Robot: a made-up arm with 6 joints. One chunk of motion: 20 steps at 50 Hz.
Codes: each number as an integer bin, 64 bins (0 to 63) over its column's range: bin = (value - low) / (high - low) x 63, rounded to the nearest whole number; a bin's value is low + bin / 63 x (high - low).
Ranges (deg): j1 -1.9..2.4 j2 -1.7..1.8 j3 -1.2..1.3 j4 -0.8..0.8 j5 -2..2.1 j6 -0.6..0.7
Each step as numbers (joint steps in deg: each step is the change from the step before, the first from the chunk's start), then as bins.
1 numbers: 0.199 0.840 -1.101 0.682 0.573 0.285
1 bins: 31 46 2 58 40 43
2 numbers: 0.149 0.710 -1.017 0.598 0.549 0.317
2 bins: 30 43 5 55 39 44
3 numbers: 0.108 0.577 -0.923 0.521 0.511 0.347
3 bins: 29 41 7 52 39 46
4 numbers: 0.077 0.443 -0.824 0.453 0.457 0.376
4 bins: 29 39 9 49 38 47
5 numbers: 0.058 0.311 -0.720 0.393 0.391 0.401
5 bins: 29 36 12 47 37 49
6 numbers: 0.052 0.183 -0.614 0.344 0.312 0.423
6 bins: 29 34 15 45 36 50
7 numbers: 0.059 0.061 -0.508 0.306 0.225 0.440
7 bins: 29 32 17 44 34 50
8 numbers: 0.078 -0.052 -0.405 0.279 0.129 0.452
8 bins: 29 30 20 42 33 51
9 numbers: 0.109 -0.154 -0.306 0.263 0.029 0.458
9 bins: 29 28 23 42 31 51
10 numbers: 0.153 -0.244 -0.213 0.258 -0.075 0.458
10 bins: 30 26 25 42 30 51
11 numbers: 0.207 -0.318 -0.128 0.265 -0.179 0.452
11 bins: 31 25 27 42 28 51
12 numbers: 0.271 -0.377 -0.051 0.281 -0.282 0.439
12 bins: 32 24 29 43 26 50
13 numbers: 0.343 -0.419 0.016 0.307 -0.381 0.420
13 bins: 33 23 31 44 25 49
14 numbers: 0.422 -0.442 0.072 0.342 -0.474 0.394
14 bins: 34 23 32 45 23 48
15 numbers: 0.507 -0.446 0.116 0.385 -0.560 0.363
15 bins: 35 23 33 47 22 47
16 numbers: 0.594 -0.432 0.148 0.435 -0.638 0.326
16 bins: 37 23 34 49 21 45
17 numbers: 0.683 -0.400 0.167 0.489 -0.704 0.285
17 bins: 38 23 34 51 20 43
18 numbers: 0.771 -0.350 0.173 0.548 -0.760 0.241
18 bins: 39 24 35 53 19 41
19 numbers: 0.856 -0.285 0.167 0.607 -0.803 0.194
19 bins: 40 25 34 55 18 38
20 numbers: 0.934 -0.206 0.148 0.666 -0.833 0.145
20 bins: 42 27 34 58 18 36
